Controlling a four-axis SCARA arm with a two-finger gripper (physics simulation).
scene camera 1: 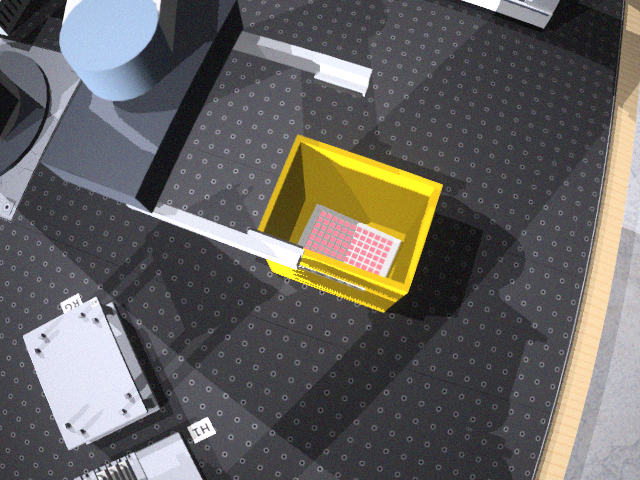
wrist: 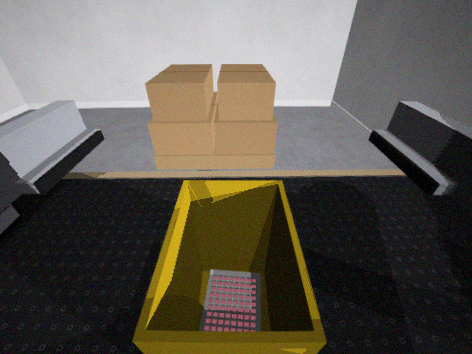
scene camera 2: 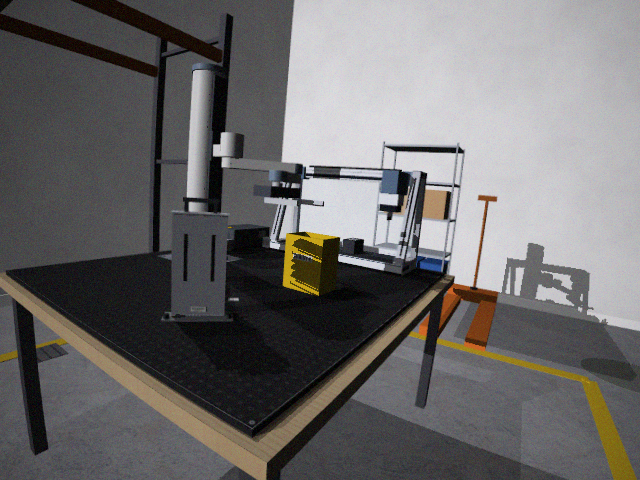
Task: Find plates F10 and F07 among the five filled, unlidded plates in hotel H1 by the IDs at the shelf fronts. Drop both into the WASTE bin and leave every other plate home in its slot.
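Places are measured from the arm's base along level axes (x ahead, y left, z up), in centimetres.
Where they show: gripper, between the fingertips: (scene camera 1: 336, 164) (wrist: 236, 119) (scene camera 2: 311, 203).
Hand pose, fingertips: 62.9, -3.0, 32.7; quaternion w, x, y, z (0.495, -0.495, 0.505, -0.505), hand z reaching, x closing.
Things, the pixels of their top centre, and the offset from my fingertips, as dx, dy, dz. "spot": a spot on its surface instead.
- yellow WASTE bin, centre of its top: (wrist: 231, 235) (scene camera 1: 350, 209) (scene camera 2: 313, 235) +1.8, +0.4, -11.4
- pink-filled plate, centre of its top: (scene camera 1: 346, 248) (wrist: 231, 311) +2.2, +0.6, -29.4
- hotel H1, a spot on its surface: (scene camera 1: 170, 455) spot: -10.8, -33.5, -30.6
- tall grey tower, a spot on its surface: (scene camera 2: 199, 289) spot: -3.7, -46.1, -23.5
- H1 label, a spot on its surface: (scene camera 1: 201, 429) spot: -8.2, -28.8, -31.4
- small dark block, a spot on its surface: (scene camera 2: 353, 245) spot: -6.9, +54.5, -21.8
The yellow WASTE bin (scene camera 1: 424, 235) (scene camera 2: 326, 271) (wrist: 230, 344) stands on the table. A pink-filled plate (scene camera 1: 330, 235) (wrist: 231, 295) lies inside at its bottom, partly in shadow; its ID cannot be read. My gripper (scene camera 1: 334, 169) (scene camera 2: 319, 203) (wrist: 236, 119) is open and empty above the bin, its fingers spread wider than the opening. Part of hotel H1 (scene camera 1: 170, 455) shows at the bottom edge of scene camera 1, and it stands as a tall grey tower (scene camera 2: 199, 289) in scene camera 2. The plates in its slots and their IDs are hidden.
The RG stand (scene camera 1: 85, 374) is beside the H1 label (scene camera 1: 201, 429). A gantry frame (scene camera 2: 413, 222) and a small dark block (scene camera 2: 353, 245) stand behind the bin. The table's wooden edge (scene camera 1: 584, 310) runs along the right. Cardboard boxes (wrist: 245, 102) stand beyond the table.
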